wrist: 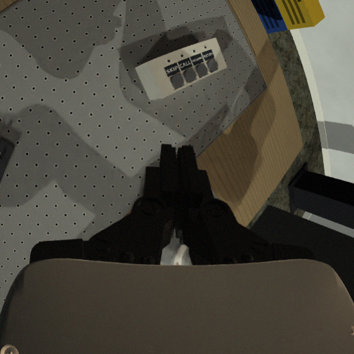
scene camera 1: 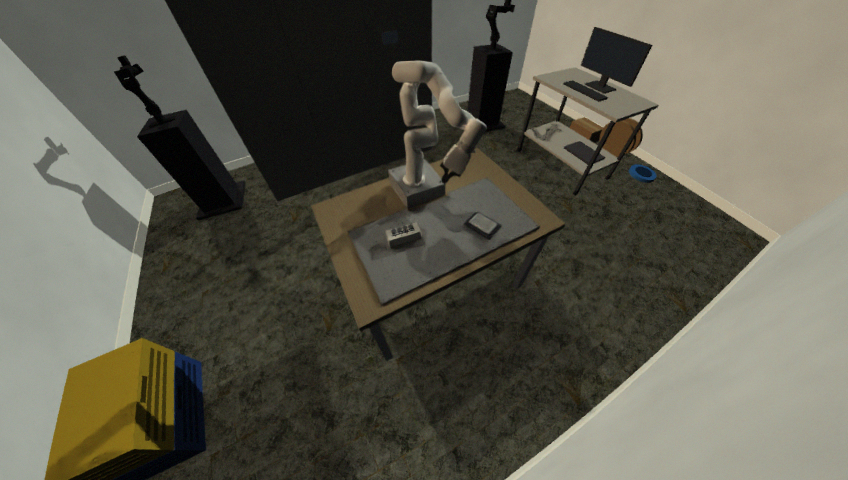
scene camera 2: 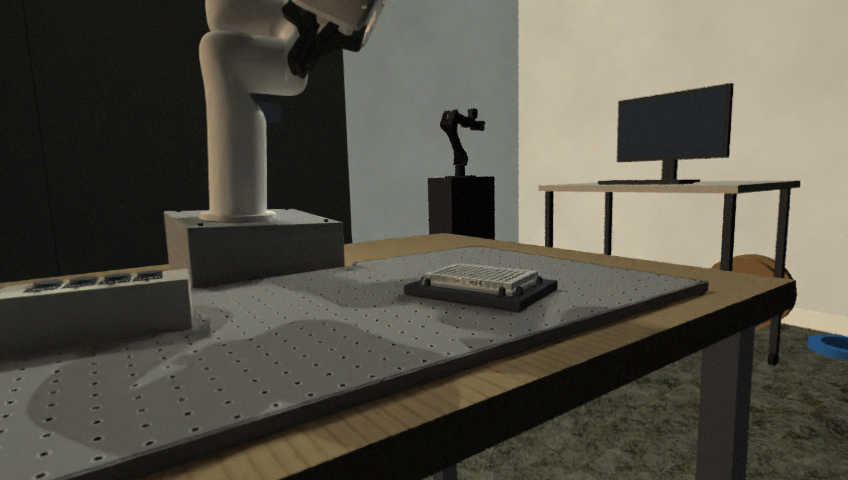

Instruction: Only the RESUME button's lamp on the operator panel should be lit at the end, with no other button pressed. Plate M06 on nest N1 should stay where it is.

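Pixels of known places: gripper, fingertip midpoint: [scene camera 1: 443, 182] [scene camera 2: 295, 70]; arm's base, link origin: [scene camera 1: 414, 179] [scene camera 2: 239, 218].
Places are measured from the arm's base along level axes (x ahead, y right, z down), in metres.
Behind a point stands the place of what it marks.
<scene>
The operator panel [scene camera 1: 404, 239] @(x 0.359, y 0.175, z 0.059 m) [scene camera 2: 119, 312] @(x 0.359, y 0.150, z 0.061 m) [wrist: 152, 83] is a pale box on the perforated board. In the wrist view its dark buttons are labelled SKIP, CALL, RESUME and RETRY; the RESUME button [wrist: 201, 70] is third, and no lamp looks lit. My gripper [scene camera 1: 446, 177] @(x 0.300, y -0.050, z -0.197 m) [scene camera 2: 298, 72] @(x 0.300, y -0.050, z -0.197 m) [wrist: 173, 167] is shut and empty. It is high above the table near the arm's base, apart from the panel. The white plate M06 [scene camera 1: 483, 222] @(x 0.394, y -0.255, z 0.064 m) [scene camera 2: 483, 275] @(x 0.408, y -0.248, z 0.062 m) sits flat on the dark nest [scene camera 2: 464, 299] @(x 0.432, y -0.205, z 0.082 m).
The grey perforated board [scene camera 1: 416, 273] @(x 0.553, y 0.179, z 0.087 m) [scene camera 2: 285, 368] @(x 0.523, y 0.021, z 0.087 m) [wrist: 100, 95] lies on the wooden table [scene camera 1: 333, 237] @(x 0.177, y 0.523, z 0.100 m). The arm's grey base block [scene camera 1: 416, 193] @(x 0.110, y 0.024, z 0.007 m) [scene camera 2: 267, 249] @(x 0.103, y -0.030, z 0.047 m) stands at its back edge. A side table [scene camera 1: 633, 107] with a monitor [scene camera 1: 615, 54] [scene camera 2: 672, 123] stands beyond.
</scene>
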